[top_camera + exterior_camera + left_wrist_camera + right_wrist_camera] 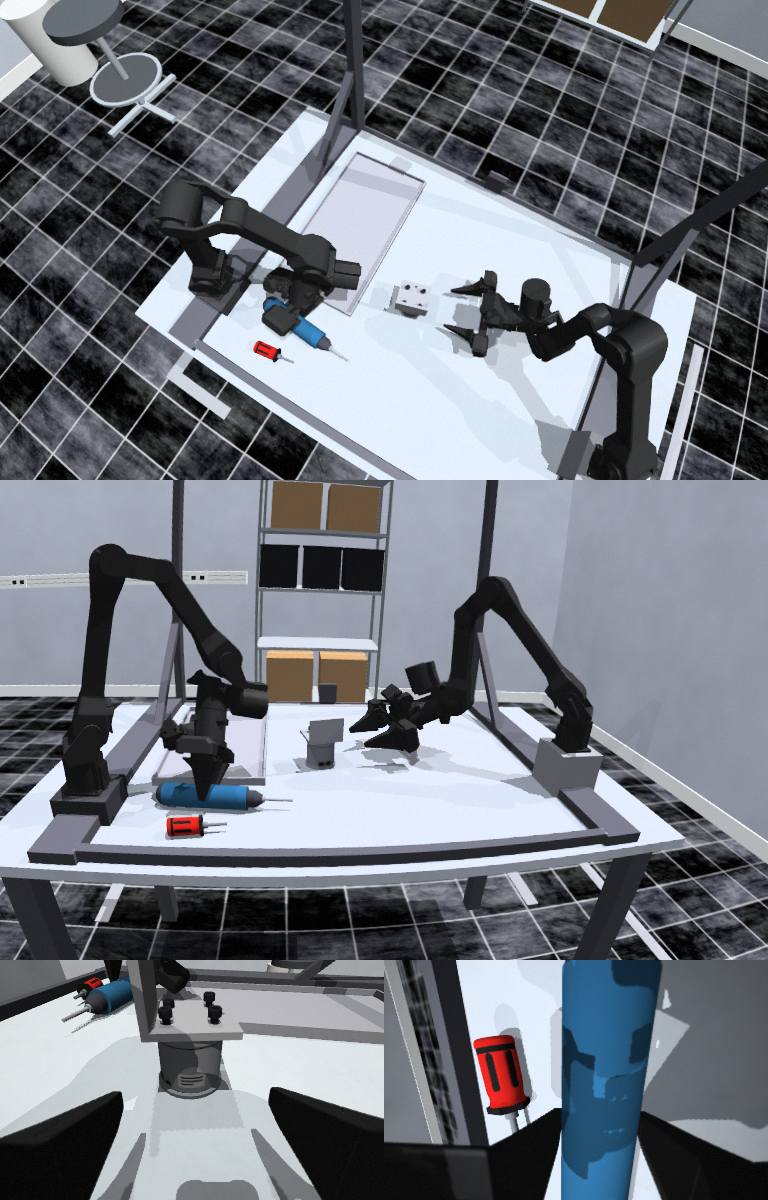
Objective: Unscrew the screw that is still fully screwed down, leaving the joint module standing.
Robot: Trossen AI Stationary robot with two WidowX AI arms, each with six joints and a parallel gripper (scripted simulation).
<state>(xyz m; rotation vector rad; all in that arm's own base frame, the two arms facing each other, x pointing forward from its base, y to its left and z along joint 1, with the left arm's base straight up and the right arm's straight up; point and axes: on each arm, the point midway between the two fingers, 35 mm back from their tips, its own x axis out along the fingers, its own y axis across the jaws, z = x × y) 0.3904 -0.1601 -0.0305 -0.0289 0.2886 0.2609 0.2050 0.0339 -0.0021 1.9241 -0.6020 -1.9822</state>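
Note:
My left hand is 110 mm to the left of the joint module, 30 mm above it and 20 mm short of it. The rest, counted from my left hand: shallow tray: 330 mm to the right, 100 mm behind, 50 mm below; bit: 200 mm to the right, 200 mm ahead, 40 mm below; bracket: 110 mm to the right, 20 mm ahead, 10 mm above.
Now: the electric screwdriver 30 mm to the left of my right hand, 30 mm below it and 20 mm ahead of it. From my right hand the other things lie so: bit 130 mm to the left, 30 mm ahead, 20 mm below; then red screwdriver 100 mm ahead, 30 mm below, 10 mm to the right; then bracket 220 mm to the left, 150 mm behind, 30 mm above.

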